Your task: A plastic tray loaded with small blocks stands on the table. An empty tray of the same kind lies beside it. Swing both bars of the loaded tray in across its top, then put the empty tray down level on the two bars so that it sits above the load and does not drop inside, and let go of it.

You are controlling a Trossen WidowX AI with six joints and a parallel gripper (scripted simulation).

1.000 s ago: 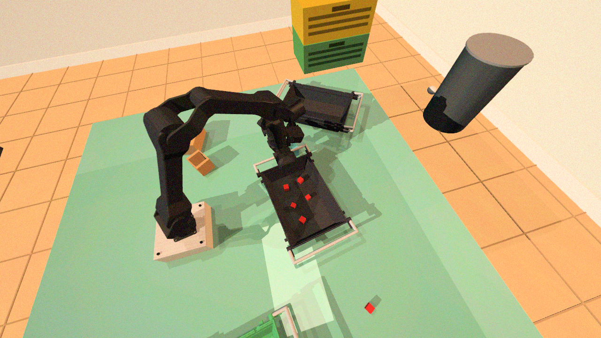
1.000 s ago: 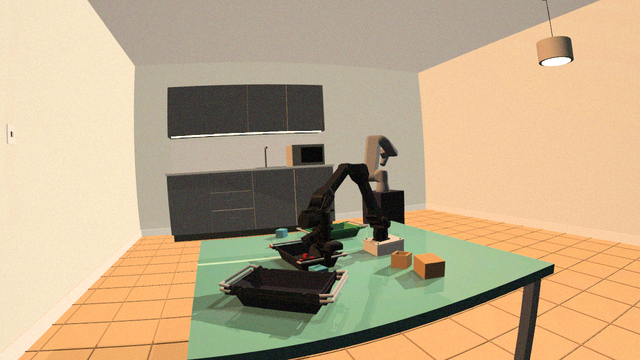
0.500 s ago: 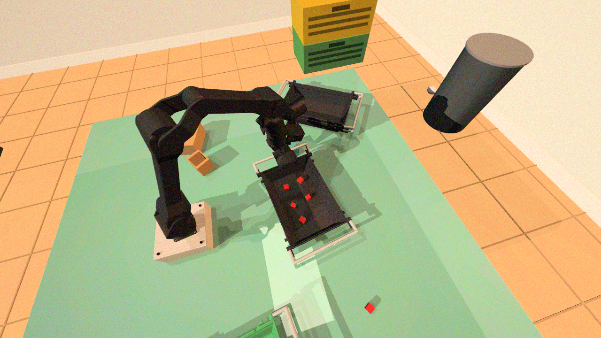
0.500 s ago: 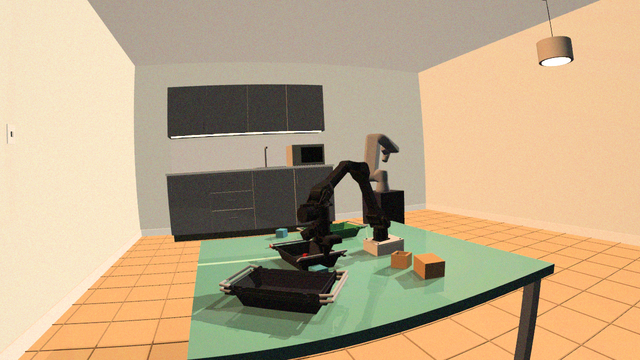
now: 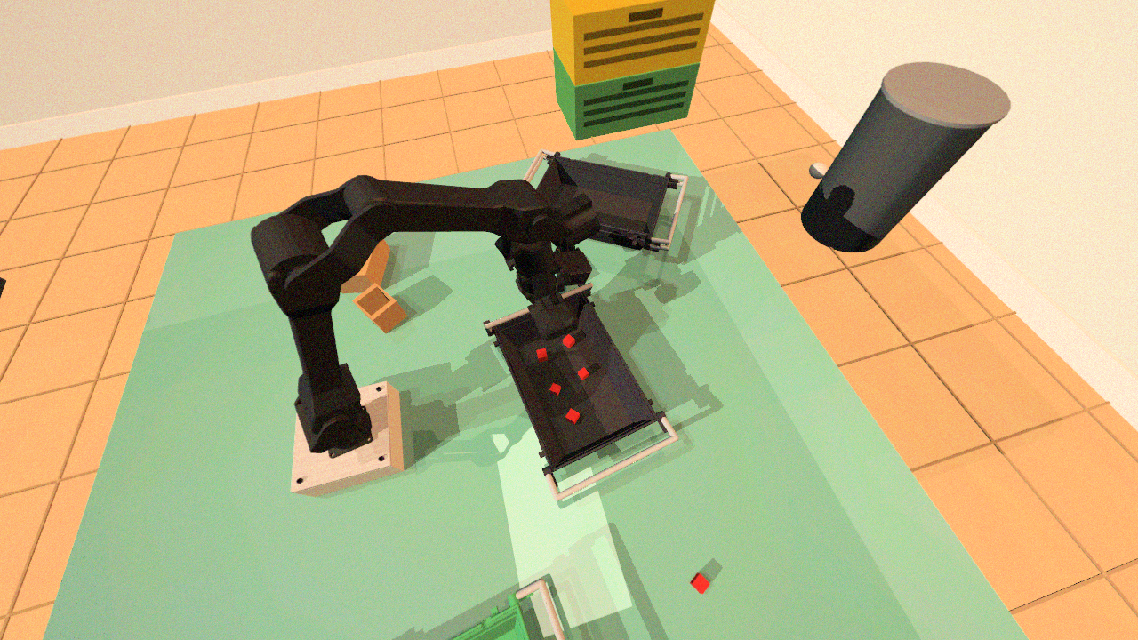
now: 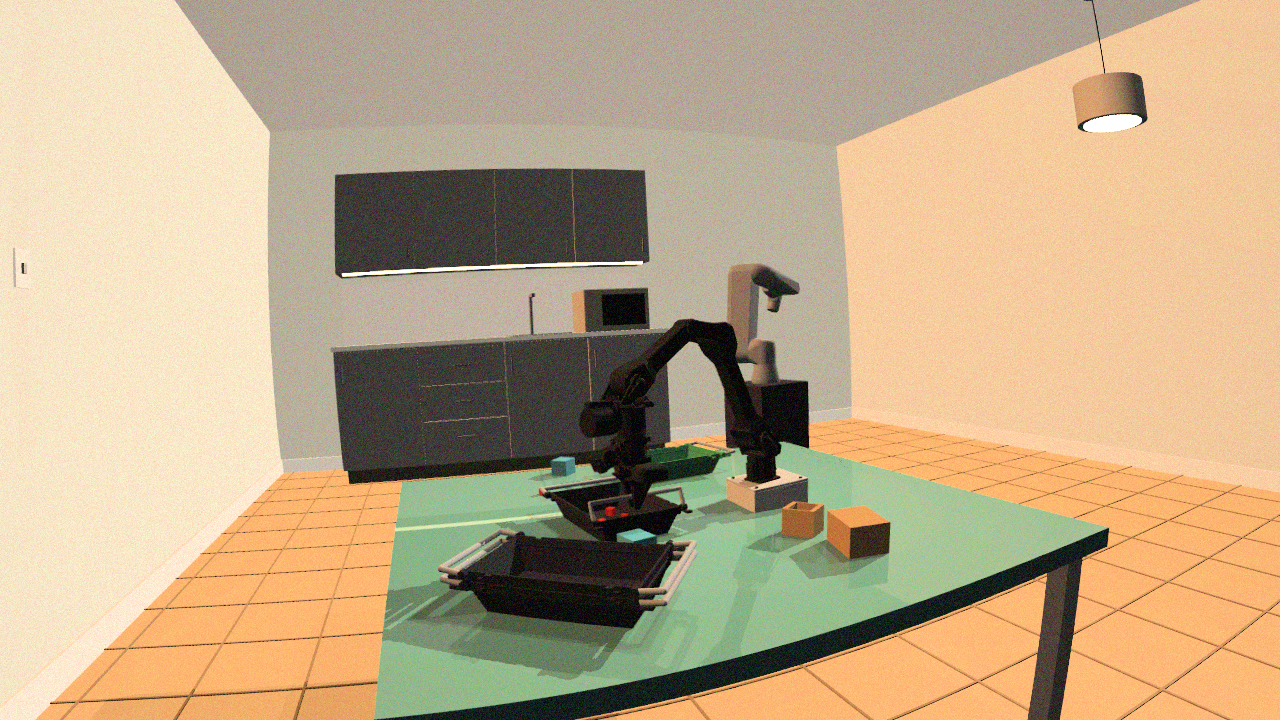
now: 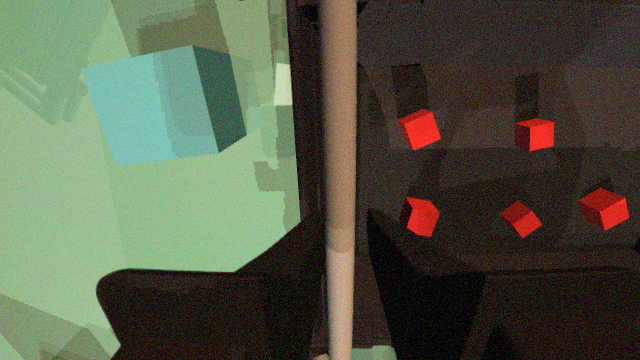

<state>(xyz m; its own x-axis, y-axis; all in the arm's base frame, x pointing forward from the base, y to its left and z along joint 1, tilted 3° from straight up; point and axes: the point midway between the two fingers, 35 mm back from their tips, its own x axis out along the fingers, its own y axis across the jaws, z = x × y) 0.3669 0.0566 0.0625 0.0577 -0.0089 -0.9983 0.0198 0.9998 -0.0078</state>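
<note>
My gripper tip is now 350 mm past the green tray, 470 mm to the left of it and 20 mm above it.
</note>
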